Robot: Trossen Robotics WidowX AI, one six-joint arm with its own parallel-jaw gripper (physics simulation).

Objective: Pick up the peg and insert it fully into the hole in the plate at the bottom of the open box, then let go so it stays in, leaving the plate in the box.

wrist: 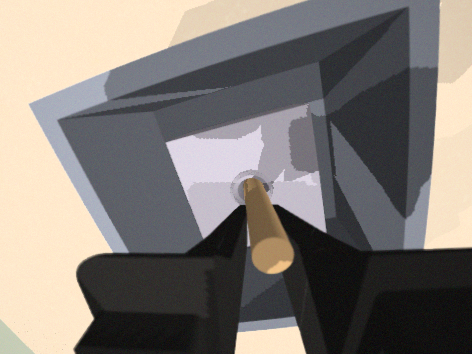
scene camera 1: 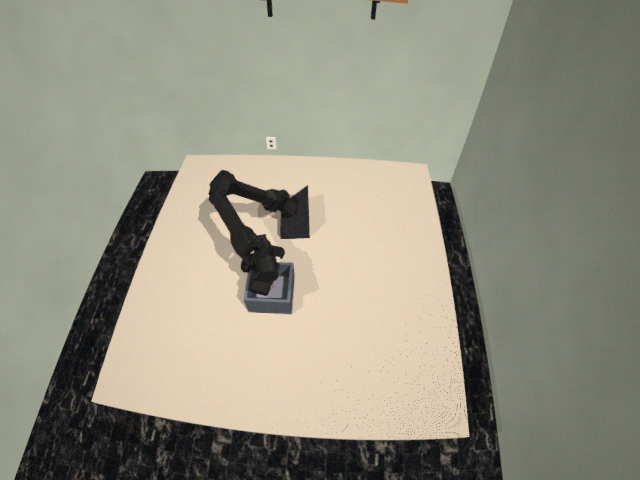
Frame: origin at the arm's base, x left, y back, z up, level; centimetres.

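Seen in the pictures: gripper, fingertip midpoint: [wrist: 258,212] [scene camera 1: 270,282]; arm's base at its link origin: [scene camera 1: 292,209].
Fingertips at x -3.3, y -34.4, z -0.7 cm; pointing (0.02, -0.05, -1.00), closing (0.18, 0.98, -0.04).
Pixels of each thing's top centre, then the offset from my fingertips to it. "spot": a spot on its surface instead. Level surfaces: height alone.
- tan round peg at its top centre: [wrist: 263,268] dx -0.6, dy +0.1, dz +4.7 cm
- grey-blue open box at its top centre: [wrist: 251,225] [scene camera 1: 268,280] dx -0.4, dy -0.3, dz +1.8 cm
- hole at a spot on its surface: [wrist: 235,189] spot: dx -0.7, dy -1.3, dz -2.1 cm
- pale plate at its top centre: [wrist: 251,192] [scene camera 1: 270,286] dx -0.4, dy -0.3, dz -1.9 cm
- cream table top at its surface level: dz -7.9 cm
My gripper [scene camera 1: 268,286] [wrist: 258,212] is shut on the tan round peg [wrist: 264,225]. It reaches down into the grey-blue open box [scene camera 1: 269,305] [wrist: 71,160]. In the wrist view the peg's near end is above the fingertips and its far end overlaps the hole [wrist: 235,189] in the pale plate [scene camera 1: 278,290] [wrist: 220,157]. Dark parts of the hole show on both sides of the peg. Whether the peg's tip is inside the hole or just above it, I cannot tell. The plate lies at the bottom of the box. In the scene view the arm hides most of the peg and the hole.
The box walls stand around the gripper, and shadows cross the plate and walls. The box stands on the cream table top [scene camera 1: 361,320]. The arm's base is by a dark upright panel [scene camera 1: 299,223] behind the box. A green wall rises behind the table.
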